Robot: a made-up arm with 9 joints. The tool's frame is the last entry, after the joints.
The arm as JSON. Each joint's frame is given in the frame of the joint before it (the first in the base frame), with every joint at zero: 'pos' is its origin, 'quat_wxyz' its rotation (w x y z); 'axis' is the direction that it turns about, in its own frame. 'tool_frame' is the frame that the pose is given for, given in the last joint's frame.
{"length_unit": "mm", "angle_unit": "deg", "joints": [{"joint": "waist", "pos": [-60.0, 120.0, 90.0], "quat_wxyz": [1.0, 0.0, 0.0, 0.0], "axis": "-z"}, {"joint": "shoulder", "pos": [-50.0, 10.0, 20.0], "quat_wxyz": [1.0, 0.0, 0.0, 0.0], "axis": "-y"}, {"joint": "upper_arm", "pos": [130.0, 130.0, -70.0], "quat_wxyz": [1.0, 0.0, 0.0, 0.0], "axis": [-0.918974, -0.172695, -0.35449]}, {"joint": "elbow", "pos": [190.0, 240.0, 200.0], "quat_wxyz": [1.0, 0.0, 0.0, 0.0], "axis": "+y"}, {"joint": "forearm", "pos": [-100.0, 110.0, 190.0], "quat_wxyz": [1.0, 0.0, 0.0, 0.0], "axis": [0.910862, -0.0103, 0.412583]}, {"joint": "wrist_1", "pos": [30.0, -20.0, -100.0], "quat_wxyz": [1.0, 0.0, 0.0, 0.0], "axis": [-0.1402, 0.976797, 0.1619]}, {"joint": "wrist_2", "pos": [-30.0, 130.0, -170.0], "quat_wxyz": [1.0, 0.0, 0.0, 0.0], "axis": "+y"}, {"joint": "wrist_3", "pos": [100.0, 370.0, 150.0], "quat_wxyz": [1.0, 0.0, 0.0, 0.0], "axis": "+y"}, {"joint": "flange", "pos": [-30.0, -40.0, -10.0], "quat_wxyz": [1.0, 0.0, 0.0, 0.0], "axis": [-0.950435, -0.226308, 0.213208]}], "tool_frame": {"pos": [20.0, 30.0, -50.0], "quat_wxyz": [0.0, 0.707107, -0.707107, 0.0]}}
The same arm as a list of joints. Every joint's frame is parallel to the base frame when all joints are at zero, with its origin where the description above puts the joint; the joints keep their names.
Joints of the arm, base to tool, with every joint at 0 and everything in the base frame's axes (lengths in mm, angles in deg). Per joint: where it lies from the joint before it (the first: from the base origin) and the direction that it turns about. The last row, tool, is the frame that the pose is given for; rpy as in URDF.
waist: origin -60 120 90 axis -z
shoulder: origin -50 10 20 axis -y
upper_arm: origin 130 130 -70 axis -0.918974 -0.172695 -0.35449
elbow: origin 190 240 200 axis +y
forearm: origin -100 110 190 axis 0.910862 -0.0103 0.412583
wrist_1: origin 30 -20 -100 axis -0.1402 0.976797 0.1619
wrist_2: origin -30 130 -170 axis +y
wrist_3: origin 100 370 150 axis +y
flange: origin -30 -40 -10 axis -0.950435 -0.226308 0.213208
tool: origin 20 30 -50 rpy 180 0 -90

